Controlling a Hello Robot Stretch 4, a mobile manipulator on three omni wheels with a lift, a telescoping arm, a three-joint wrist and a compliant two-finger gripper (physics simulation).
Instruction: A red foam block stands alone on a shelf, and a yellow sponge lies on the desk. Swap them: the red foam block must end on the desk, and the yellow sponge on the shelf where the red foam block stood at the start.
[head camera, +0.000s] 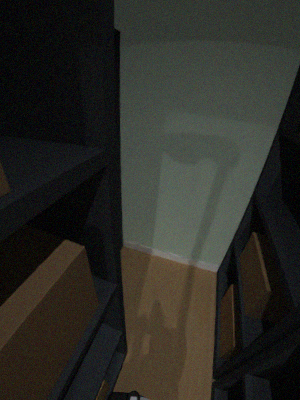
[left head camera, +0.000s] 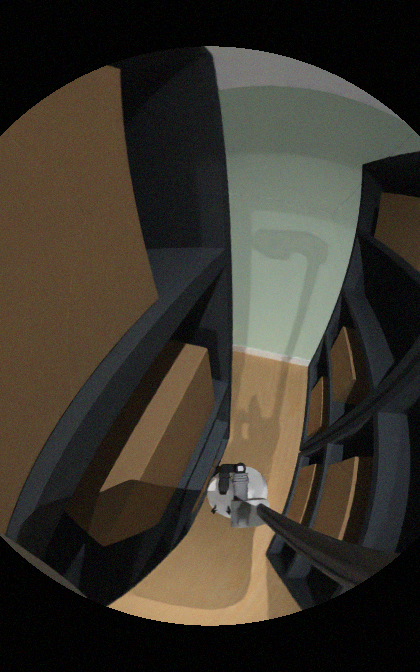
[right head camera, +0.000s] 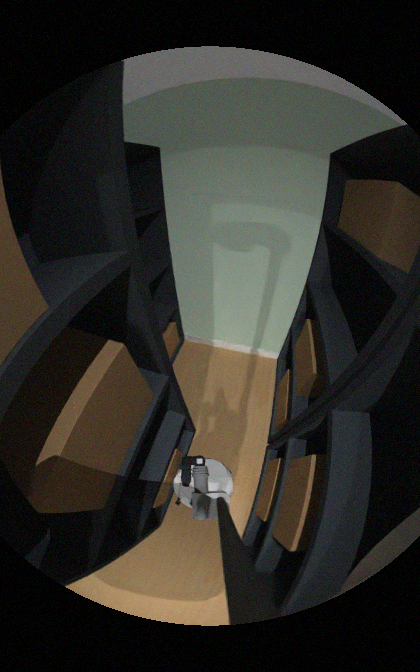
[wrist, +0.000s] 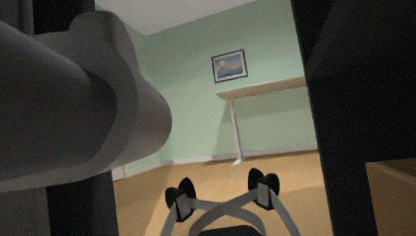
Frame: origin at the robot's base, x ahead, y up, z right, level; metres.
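Seen in the pictures: gripper, fingertip midpoint: (wrist: 221, 186).
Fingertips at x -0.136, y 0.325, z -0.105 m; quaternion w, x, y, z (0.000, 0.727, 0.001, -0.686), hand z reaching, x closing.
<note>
A point is followed by its place in that frame.
Neither the red foam block nor the yellow sponge shows in any view. My gripper (wrist: 221, 186) {z -0.105, x -0.136, y 0.325 m} (left head camera: 221, 510) is open, its two dark fingertips well apart with nothing between them. It is beside the robot's base, low in the aisle between two shelf units. The desk (wrist: 265, 89) {z -1.025, x -2.821, y 0.899 m} shows in the wrist view beyond the gripper, across the room. Its underside and one leg show, its right part is cut off by a dark shelf panel, and its top surface is hidden.
A dark shelf unit (head camera: 114, 200) {z -0.058, x 0.448, y 1.293 m} (left head camera: 175, 150) stands close on the left, holding a large brown box (head camera: 60, 310) {z -0.149, x 0.252, y 1.156 m} (left head camera: 185, 415) (right head camera: 110, 400). Another dark shelf unit (left head camera: 392, 475) (right head camera: 347, 475) with several brown boxes stands on the right. The narrow aisle ends at a green wall (head camera: 185, 200) {z 0.387, x 1.318, y 0.746 m}.
</note>
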